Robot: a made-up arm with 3 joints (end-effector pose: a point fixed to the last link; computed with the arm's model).
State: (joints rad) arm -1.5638 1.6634 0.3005
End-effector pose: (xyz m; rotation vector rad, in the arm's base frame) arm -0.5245 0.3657 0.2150 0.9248 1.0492 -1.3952
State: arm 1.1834 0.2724 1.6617
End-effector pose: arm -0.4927 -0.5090 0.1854 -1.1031 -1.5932 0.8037
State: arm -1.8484 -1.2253 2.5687
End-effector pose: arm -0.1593 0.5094 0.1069 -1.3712 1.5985 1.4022
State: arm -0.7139 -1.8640 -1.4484
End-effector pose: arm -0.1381 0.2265 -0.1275 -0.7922 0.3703 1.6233
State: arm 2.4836 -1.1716 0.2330
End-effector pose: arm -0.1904 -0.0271 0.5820 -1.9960 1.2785 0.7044
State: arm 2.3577 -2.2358 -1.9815
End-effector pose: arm -0.1829 -0.3268 0.3691 1.1781 -1.3780 0.3472
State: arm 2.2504 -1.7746 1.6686
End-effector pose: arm -0.1129 -0.2751 0.5328 -0.3010 0.5974 1.4398
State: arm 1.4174 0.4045 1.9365
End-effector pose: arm -0.4989 -0.4959 0.2843 -1.2839 -1.8108 1.1570
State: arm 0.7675 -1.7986 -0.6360
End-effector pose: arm -0.1229 -0.2845 -0.0433 -1.1051 1.1312 1.5205
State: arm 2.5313 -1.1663 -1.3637
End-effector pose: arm -0.1506 -0.0779 0.5202 2.0915 -1.6382 1.0808
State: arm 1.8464 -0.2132 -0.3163
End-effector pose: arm -0.3692 -0.2500 0.5055 -1.8549 0.4169 -0.1438
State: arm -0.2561 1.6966 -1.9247
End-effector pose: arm -0.5362 0.0486 -0.2385 1.7519 1.5768 -0.9467
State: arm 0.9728 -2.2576 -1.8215
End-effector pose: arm -0.1835 -0.2701 -0.1277 2.2259 -1.6470 -0.9803
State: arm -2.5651 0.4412 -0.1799
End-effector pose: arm -0.5010 0.3606 0.3202 2.5423 0.6343 0.0599
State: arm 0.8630 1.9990 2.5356
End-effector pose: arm -0.4964 -0.3196 -0.2175 2.2402 1.6132 0.0341
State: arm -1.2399 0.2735 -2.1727
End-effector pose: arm -0.3720 0.2952 -0.2324 0.9696 1.9866 1.2116
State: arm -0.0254 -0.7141 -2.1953
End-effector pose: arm -0.1879 -0.1943 -0.2626 -0.7624 2.0748 0.4236
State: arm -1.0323 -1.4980 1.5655
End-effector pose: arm -0.1395 0.2898 -0.2484 1.8692 -1.9068 0.4575
